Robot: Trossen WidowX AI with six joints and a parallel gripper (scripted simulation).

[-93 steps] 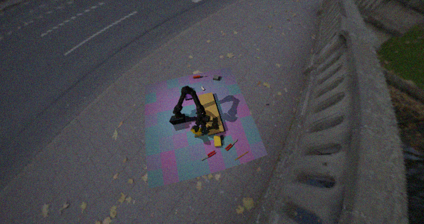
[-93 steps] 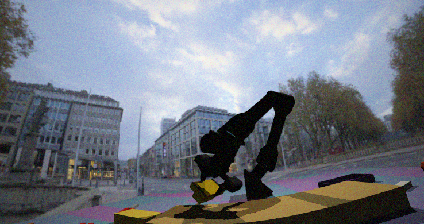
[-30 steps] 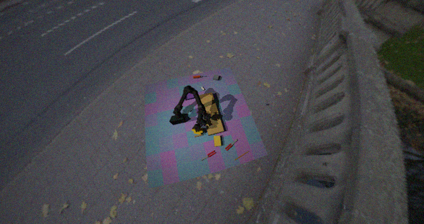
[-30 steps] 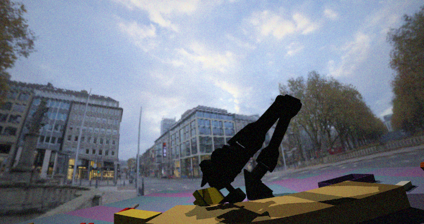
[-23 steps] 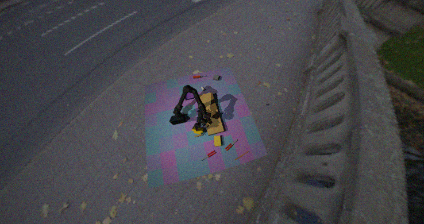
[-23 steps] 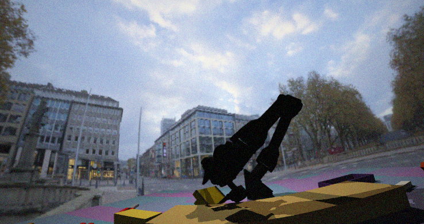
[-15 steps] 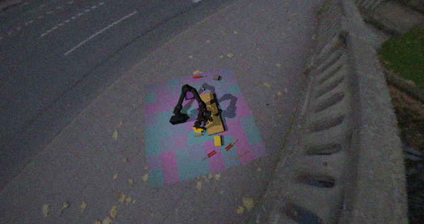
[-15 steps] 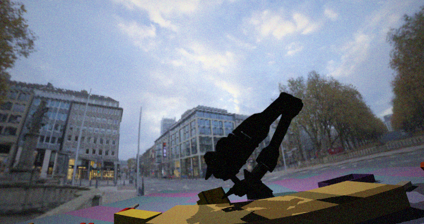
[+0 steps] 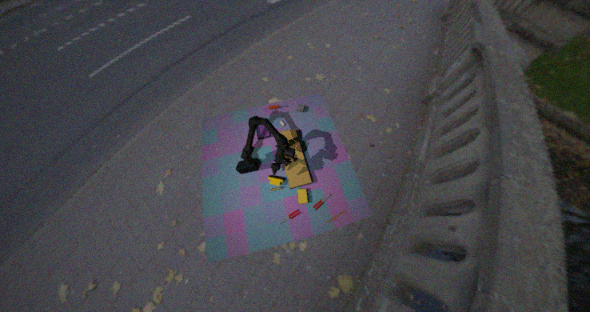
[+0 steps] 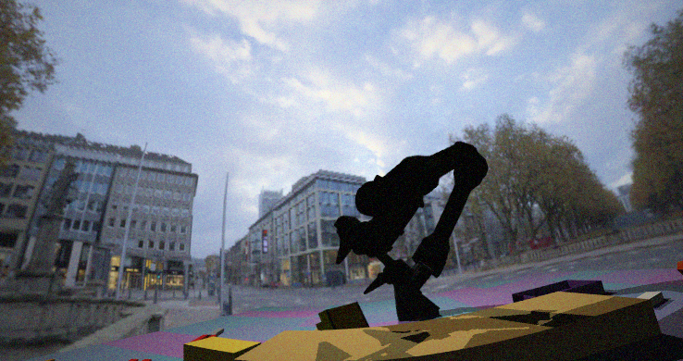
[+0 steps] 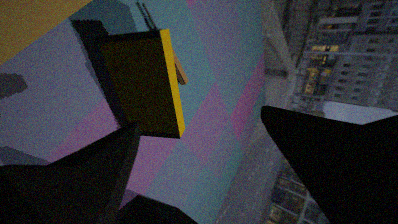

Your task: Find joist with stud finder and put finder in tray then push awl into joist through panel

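My gripper tip is now 11 cm above the yellow stud finder, 4 cm to the left of it and 4 cm past it. The rest, counted from my gripper tip: yellow block: 22 cm to the right, 14 cm ahead, 12 cm below; purple tray: 47 cm to the left, 12 cm below, 1 cm behind; awl: 12 cm below, 10 cm to the right, 1 cm behind.
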